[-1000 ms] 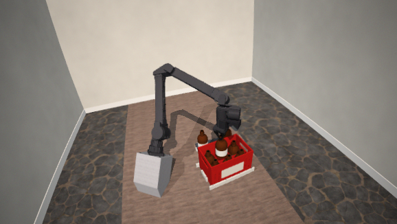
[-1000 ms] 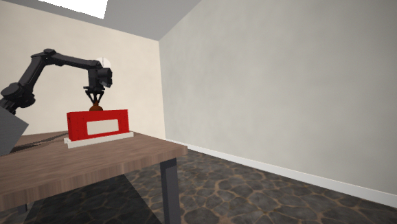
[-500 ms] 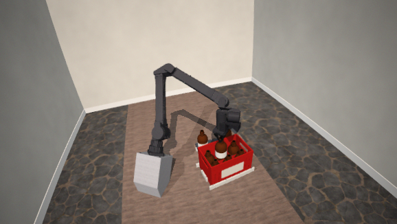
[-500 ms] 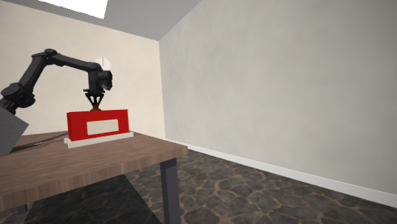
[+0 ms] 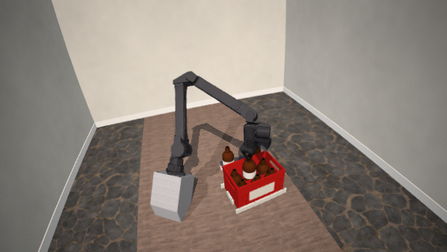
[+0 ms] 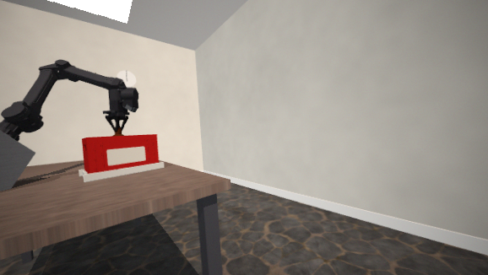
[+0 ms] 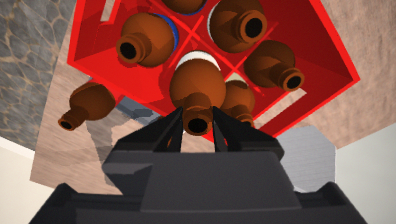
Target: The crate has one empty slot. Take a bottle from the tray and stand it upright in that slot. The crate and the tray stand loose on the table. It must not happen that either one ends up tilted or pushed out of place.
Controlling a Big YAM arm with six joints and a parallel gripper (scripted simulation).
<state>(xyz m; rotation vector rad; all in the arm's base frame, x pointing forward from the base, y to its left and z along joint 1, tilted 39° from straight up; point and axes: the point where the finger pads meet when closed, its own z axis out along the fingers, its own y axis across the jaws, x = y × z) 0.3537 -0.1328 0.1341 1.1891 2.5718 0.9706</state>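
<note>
Right now the red crate is 1 cm ahead of my hand, 4 cm to the right of it and 13 cm below it. Round my hand: grey tray 2 cm ahead, 19 cm to the left, 20 cm below.
</note>
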